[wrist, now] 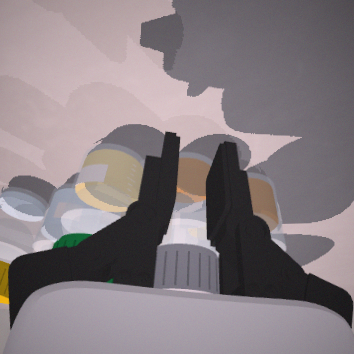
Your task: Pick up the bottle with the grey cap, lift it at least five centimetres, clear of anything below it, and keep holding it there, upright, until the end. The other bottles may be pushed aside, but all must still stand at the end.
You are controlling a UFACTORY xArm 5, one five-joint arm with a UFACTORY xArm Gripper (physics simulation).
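Places are measured from the arm's base along level axes (x ahead, y up, z right), in millimetres.
Pixels of known places: gripper, between the fingertips: [193,156].
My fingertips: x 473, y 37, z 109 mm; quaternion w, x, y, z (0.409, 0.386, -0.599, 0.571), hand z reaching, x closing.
Ahead of a thing's pixels: the offset from my fingertips to its top centre. "spot": to the spot under its first point.
The bottle with the grey cap @(dx -79, dy +50, dz -21 mm) [187,265] shows in the wrist view at the lower middle. Its ribbed grey cap lies low between the finger bases, with its clear shoulder just beyond. My gripper [193,156] is partly open, its two black fingers a narrow gap apart on either side of this bottle's upper part. No grip on it shows. An orange-brown bottle body @(spot: dx -53, dy -31, dz -10 mm) [192,175] shows in the gap and is partly hidden by the fingers. The lower edge of the cap is cut off by the grey gripper housing.
A bottle with pale yellow contents @(dx -59, dy +50, dz -80 mm) [111,175] stands close left of the fingers. A green cap @(dx -59, dy +50, dz -80 mm) [73,240] is at lower left, and a yellow cap @(spot: dx -92, dy +38, dz -183 mm) [4,281] at the left edge. Another brown bottle @(dx -112, dy +50, dz +28 mm) [264,199] stands close right, partly behind the right finger. Clear bottles stand farther left.
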